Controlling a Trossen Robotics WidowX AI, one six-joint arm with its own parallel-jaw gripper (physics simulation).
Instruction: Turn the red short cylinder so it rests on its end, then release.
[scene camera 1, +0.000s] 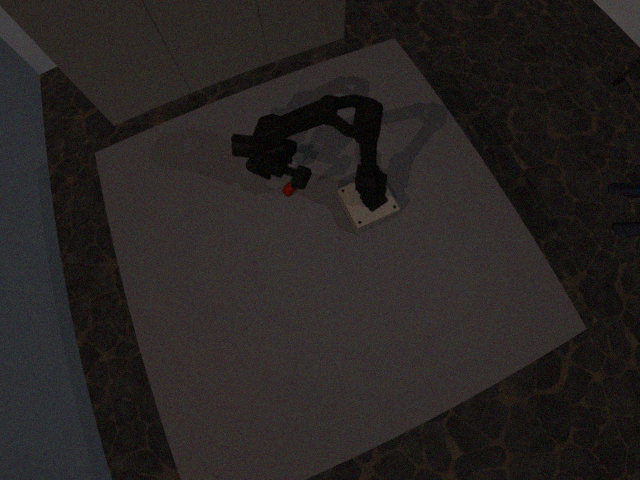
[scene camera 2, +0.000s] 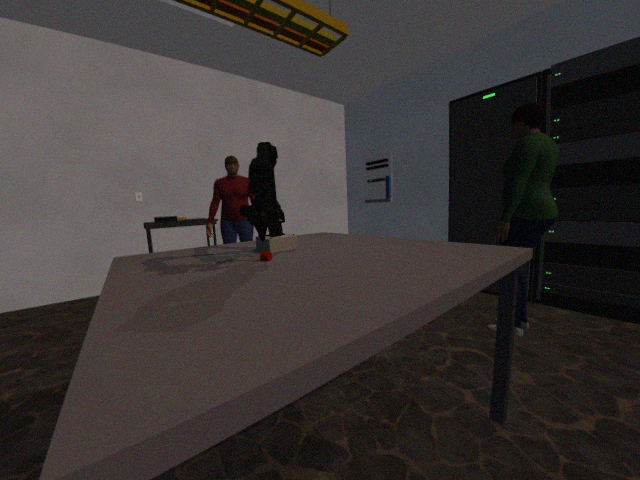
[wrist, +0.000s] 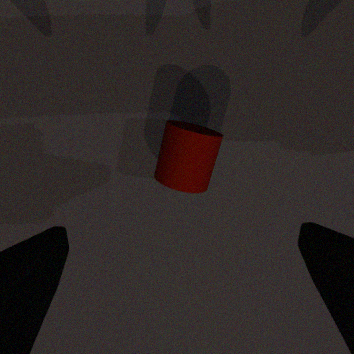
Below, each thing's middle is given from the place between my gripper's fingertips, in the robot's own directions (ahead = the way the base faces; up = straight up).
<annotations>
The red short cylinder (wrist: 188, 151) lies 70 mm below my hand and 10 mm behind it.
</annotations>
